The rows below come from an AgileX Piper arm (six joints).
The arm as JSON. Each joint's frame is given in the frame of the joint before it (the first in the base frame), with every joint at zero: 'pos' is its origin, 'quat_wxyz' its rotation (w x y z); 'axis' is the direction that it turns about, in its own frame. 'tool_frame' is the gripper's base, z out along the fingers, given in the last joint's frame.
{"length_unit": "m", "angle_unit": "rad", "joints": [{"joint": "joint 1", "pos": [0.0, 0.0, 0.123], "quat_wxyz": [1.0, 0.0, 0.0, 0.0], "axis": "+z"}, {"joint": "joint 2", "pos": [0.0, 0.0, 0.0], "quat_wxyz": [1.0, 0.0, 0.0, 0.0], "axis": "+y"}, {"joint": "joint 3", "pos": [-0.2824, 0.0, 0.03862], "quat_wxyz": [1.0, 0.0, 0.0, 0.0], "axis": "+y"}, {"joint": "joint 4", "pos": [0.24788, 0.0, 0.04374], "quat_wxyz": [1.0, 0.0, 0.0, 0.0], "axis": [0.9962, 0.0, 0.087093]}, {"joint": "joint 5", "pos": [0.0, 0.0, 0.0], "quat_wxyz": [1.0, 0.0, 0.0, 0.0], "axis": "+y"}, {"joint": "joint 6", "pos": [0.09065, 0.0, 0.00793], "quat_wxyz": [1.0, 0.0, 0.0, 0.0], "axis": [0.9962, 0.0, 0.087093]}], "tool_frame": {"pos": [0.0, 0.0, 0.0], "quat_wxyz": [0.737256, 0.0, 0.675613, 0.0]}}
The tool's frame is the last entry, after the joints.
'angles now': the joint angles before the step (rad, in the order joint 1, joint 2, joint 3, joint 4, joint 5, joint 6). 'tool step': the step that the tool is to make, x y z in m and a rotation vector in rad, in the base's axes. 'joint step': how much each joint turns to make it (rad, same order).
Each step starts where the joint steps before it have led.
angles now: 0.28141, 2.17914, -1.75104, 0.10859, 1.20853, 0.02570
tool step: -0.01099, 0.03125, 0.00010, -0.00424, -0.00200, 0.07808
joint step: 0.07643, 0.00001, -0.00059, -0.00494, 0.00002, 0.00000
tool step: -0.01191, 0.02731, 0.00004, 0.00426, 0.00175, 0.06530
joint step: 0.06693, -0.00002, 0.00005, 0.00489, -0.00003, 0.00000
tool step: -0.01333, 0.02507, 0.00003, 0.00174, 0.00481, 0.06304
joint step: 0.06393, 0.00002, -0.00004, 0.00377, 0.00359, 0.00001
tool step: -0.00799, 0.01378, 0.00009, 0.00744, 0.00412, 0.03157
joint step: 0.03457, 0.00001, -0.00003, 0.00902, 0.00003, -0.00001
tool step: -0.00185, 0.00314, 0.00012, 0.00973, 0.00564, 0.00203
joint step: 0.00601, 0.00000, 0.00001, 0.01193, -0.00002, -0.00001
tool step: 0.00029, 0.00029, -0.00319, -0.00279, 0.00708, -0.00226
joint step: 0.00001, 0.00726, 0.00006, 0.00121, -0.00004, 0.00187
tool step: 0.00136, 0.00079, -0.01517, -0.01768, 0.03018, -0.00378
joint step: -0.00001, 0.03448, 0.00000, -0.00001, 0.00002, 0.00381
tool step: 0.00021, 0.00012, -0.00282, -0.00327, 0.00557, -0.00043
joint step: -0.00001, 0.00643, -0.00006, 0.00000, 0.00003, 0.00043
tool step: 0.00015, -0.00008, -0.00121, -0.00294, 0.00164, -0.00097
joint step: 0.00002, 0.00271, -0.00002, -0.00180, 0.00000, 0.00168
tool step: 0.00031, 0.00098, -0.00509, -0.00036, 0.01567, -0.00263
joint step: -0.00001, 0.01379, -0.00379, 0.00803, 0.00375, -0.00001
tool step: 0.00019, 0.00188, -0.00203, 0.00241, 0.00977, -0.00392
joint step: 0.00196, 0.00917, -0.00814, 0.00746, 0.00573, 0.00376
